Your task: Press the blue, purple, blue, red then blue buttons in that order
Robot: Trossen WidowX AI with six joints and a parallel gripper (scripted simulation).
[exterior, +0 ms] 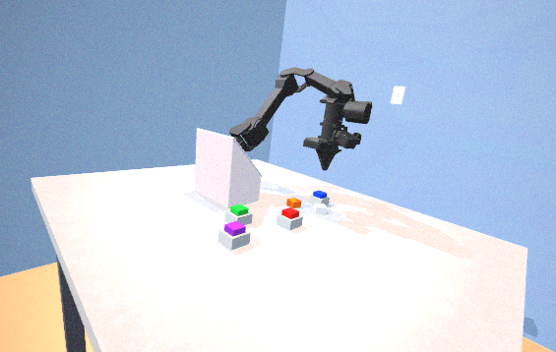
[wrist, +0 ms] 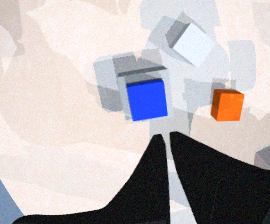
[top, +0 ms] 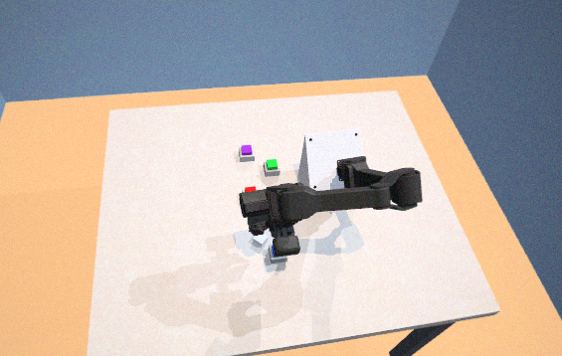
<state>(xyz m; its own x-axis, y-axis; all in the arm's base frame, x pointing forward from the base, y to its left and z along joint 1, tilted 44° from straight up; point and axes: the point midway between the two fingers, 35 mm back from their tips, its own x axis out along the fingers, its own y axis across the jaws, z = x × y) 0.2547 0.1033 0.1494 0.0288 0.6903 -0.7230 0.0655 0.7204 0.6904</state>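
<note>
The red button lies 40 mm ahead of my gripper tip, 210 mm to the right of it and 80 mm below it. The rest, counted from my gripper tip: white block: 40 mm ahead, 50 mm to the right, 100 mm below; then blue button: 80 mm below; then orange block: 40 mm behind, 90 mm to the right, 100 mm below.
</note>
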